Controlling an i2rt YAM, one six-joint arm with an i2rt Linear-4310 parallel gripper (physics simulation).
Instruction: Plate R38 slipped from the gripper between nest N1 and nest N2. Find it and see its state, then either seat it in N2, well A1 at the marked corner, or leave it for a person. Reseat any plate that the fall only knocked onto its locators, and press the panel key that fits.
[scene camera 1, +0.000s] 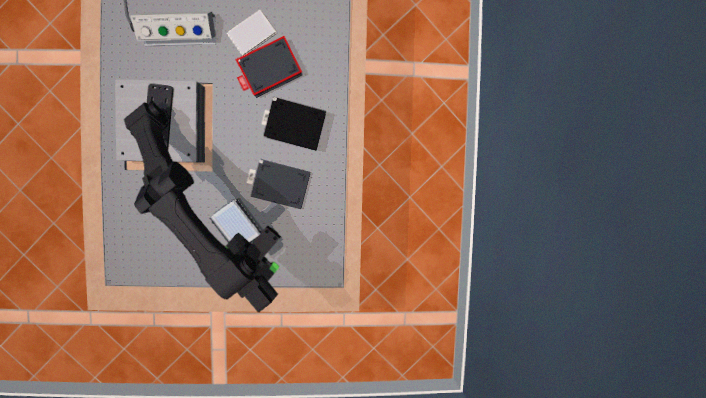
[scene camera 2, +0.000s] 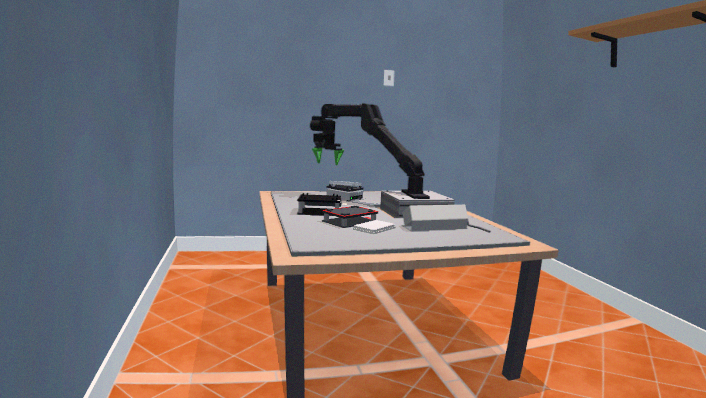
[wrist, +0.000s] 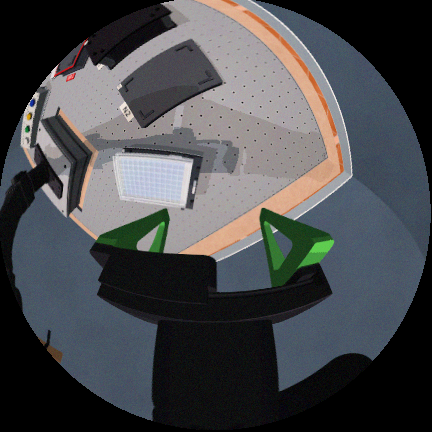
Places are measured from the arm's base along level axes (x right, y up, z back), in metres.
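Pixels of known places: gripper, between the fingertips: (scene camera 2: 327, 164) (wrist: 213, 212); arm's base, origin of its link: (scene camera 1: 158, 119) (scene camera 2: 414, 195) (wrist: 46, 169).
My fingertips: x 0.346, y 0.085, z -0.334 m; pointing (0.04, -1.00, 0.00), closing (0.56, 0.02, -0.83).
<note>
For each thing: its top centre in the pictures, then the offset to it from my fingertips. Level surfaces: height alone.
- pale plate with a bluish well grid, centre of its top: (wrist: 146, 184) (scene camera 1: 234, 226) dx -0.059, dy -0.066, dz +0.081 m
- dark grey nest N2, centre of its top: (wrist: 161, 77) (scene camera 1: 280, 184) (scene camera 2: 322, 198) dx -0.195, dy -0.130, dz -0.034 m
- black-topped nest, centre of its top: (scene camera 1: 294, 122) (scene camera 2: 319, 194) dx -0.385, dy -0.085, dz -0.061 m
- white ribbed slab, centre of its top: (scene camera 2: 375, 224) (scene camera 1: 251, 32) dx -0.651, dy -0.140, dz +0.108 m
- red-rimmed nest, centre of its top: (scene camera 1: 268, 65) (scene camera 2: 350, 209) dx -0.550, dy -0.108, dz +0.037 m
- key panel, centre of its top: (scene camera 1: 168, 20) (scene camera 2: 436, 204) dx -0.631, dy -0.070, dz +0.329 m
- perforated mat, height of its surface: dy -0.154 m
My gripper (scene camera 2: 328, 163) (wrist: 213, 212) is open and empty, its green fingers pointing down high above the table's end. A pale plate with a bluish well grid (scene camera 1: 235, 221) (wrist: 154, 179) sits on a low dark-topped device near it. The dark grey nest N2 (scene camera 1: 281, 183) (wrist: 170, 82) is bare, with corner locators. A black-topped nest (scene camera 1: 295, 124) (scene camera 2: 320, 198) (wrist: 127, 32) stands beside it; its label is unreadable. A white ribbed slab (scene camera 1: 251, 32) (scene camera 2: 374, 226) lies flat on the mat by the red-rimmed nest (scene camera 1: 269, 65) (scene camera 2: 350, 211). I cannot read R38 on anything.
The key panel (scene camera 1: 172, 27) (scene camera 2: 435, 217) (wrist: 31, 117) has white, green, yellow and blue keys. The arm's base block (scene camera 1: 185, 142) (wrist: 70, 165) stands beside the row of nests. A wooden rim (scene camera 1: 97, 225) (wrist: 280, 190) surrounds the perforated mat (scene camera 1: 150, 260) (scene camera 2: 400, 240).
</note>
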